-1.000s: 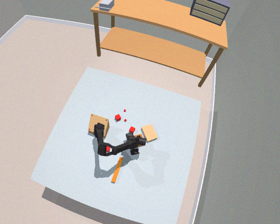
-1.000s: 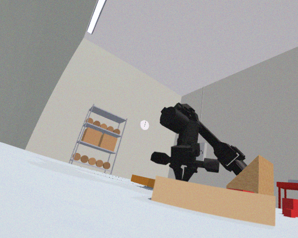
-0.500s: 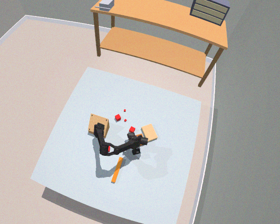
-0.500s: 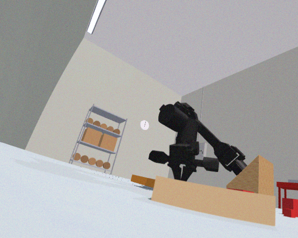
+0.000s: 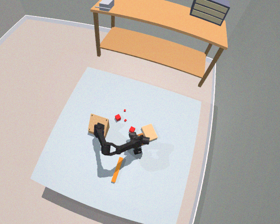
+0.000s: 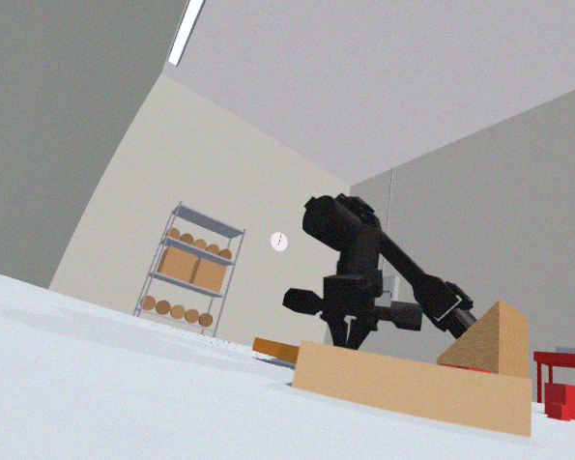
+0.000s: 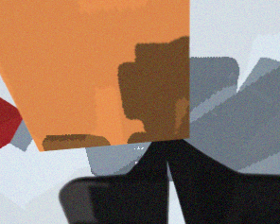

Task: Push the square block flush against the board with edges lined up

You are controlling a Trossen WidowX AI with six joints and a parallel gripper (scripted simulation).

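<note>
My gripper tip is 20 mm short of the orange square block, 70 mm to the right of it and 10 mm below it. The rest, counted from my gripper tip: orange board: 60 mm behind, 250 mm to the right, 10 mm above; then pale tan slab: 90 mm ahead, 160 mm to the left, 10 mm above.
</note>
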